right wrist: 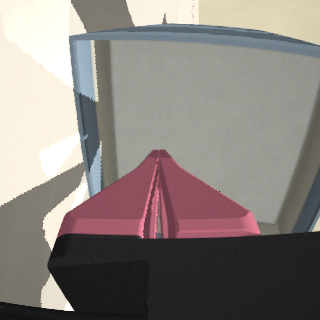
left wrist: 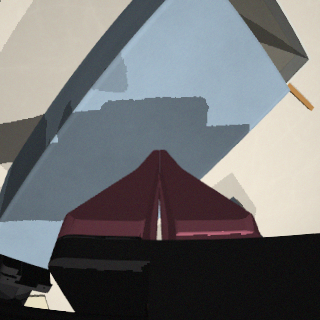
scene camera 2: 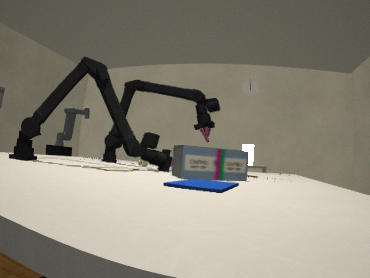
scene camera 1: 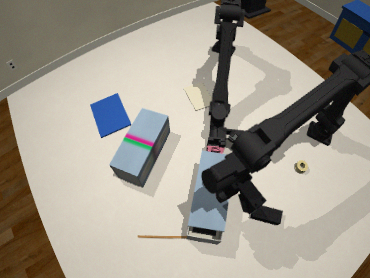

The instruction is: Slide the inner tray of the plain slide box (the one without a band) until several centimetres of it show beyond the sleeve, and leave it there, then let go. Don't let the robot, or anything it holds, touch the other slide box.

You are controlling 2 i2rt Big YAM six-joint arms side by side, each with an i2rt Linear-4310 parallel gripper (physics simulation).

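Frame: origin at the left arm's base, x ahead, y left, z up, level; centimetres.
Where they show: left gripper, fingertip midpoint: [left wrist: 158, 159] [scene camera 2: 207, 142] [scene camera 1: 217, 197]; right gripper, fingertip midpoint: [right wrist: 158, 159]; left arm's base, link origin: [scene camera 2: 109, 161] [scene camera 1: 319, 134]; right arm's base, link origin: [scene camera 2: 23, 158].
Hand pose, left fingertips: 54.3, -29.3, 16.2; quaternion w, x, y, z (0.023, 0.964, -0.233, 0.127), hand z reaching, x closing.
Things, the pixels of their top centre, and the offset from my left fingertips, as dx, dy, dz.
- banded box, top centre: [scene camera 1: 139, 139] [scene camera 2: 212, 148] -6.9, -34.8, -4.6
- blue flat panel, top centre: [scene camera 2: 205, 183] [scene camera 1: 109, 113] -15.2, -60.9, -15.4
- thin wooden stick, top centre: [left wrist: 282, 79] [scene camera 1: 162, 236] +17.8, -10.7, -15.5
- cream card, top centre: [left wrist: 26, 312] [scene camera 2: 112, 168] [scene camera 1: 199, 95] -44.6, -29.9, -15.7
- small yellowish ring, top centre: [scene camera 1: 302, 165] -32.6, +25.1, -13.7
The plain box's light-blue sleeve [scene camera 1: 206, 219] [left wrist: 190, 65] [right wrist: 200, 35] lies at lower middle in scene camera 1. A short part of its grey inner tray [scene camera 1: 218, 236] [left wrist: 281, 35] shows beyond the sleeve's near end. My right gripper [scene camera 1: 215, 149] [right wrist: 158, 159] is shut and empty at the far end, its tips pointing at the tray's end wall [right wrist: 200, 100] inside the sleeve; contact is hard to tell. My left gripper [scene camera 2: 206, 140] [left wrist: 158, 159] is shut and empty over the sleeve's top, hidden in scene camera 1. The banded box [scene camera 1: 150, 122] [scene camera 2: 200, 162] stands apart, to the left.
A blue flat panel [scene camera 1: 110, 115] [scene camera 2: 200, 185] lies by the banded box. A thin wooden stick [scene camera 1: 162, 237] [left wrist: 301, 97] ends by the plain box's near left corner. A cream card [scene camera 1: 196, 98] lies near my right arm. A small yellowish ring [scene camera 1: 297, 168] lies at the right.
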